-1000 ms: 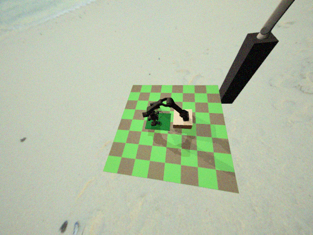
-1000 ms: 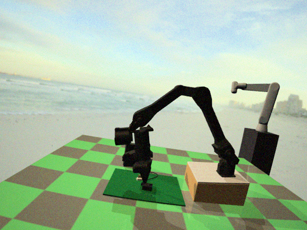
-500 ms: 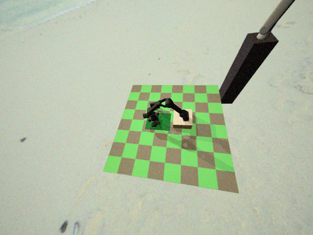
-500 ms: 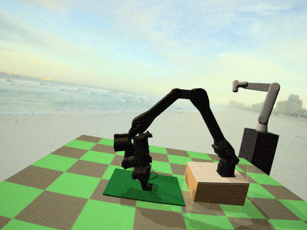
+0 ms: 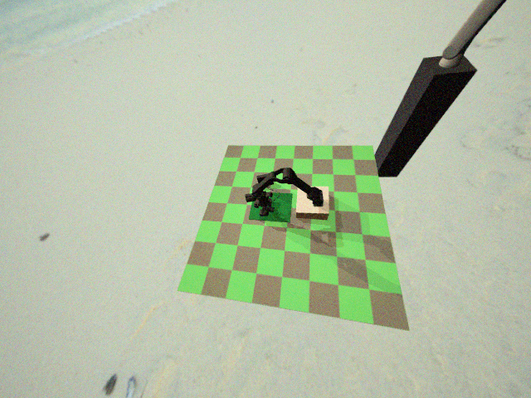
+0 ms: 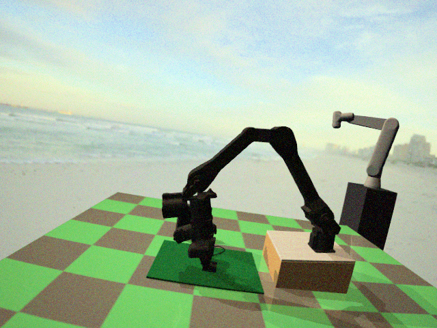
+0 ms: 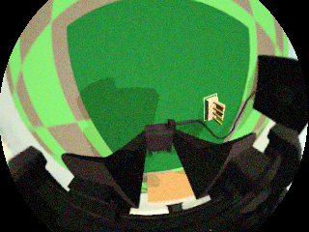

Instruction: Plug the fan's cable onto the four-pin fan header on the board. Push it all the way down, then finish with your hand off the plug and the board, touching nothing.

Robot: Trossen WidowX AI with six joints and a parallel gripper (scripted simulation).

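Now: the dark green board 3 cm to the right of my gripper tip and 2 cm below it. Also, from my gripper tip: black fan: 5 cm ahead, 22 cm to the right, 5 cm above; dark fan plug: 1 cm behind; four-pin fan header: 2 cm ahead, 8 cm to the right, 1 cm below.
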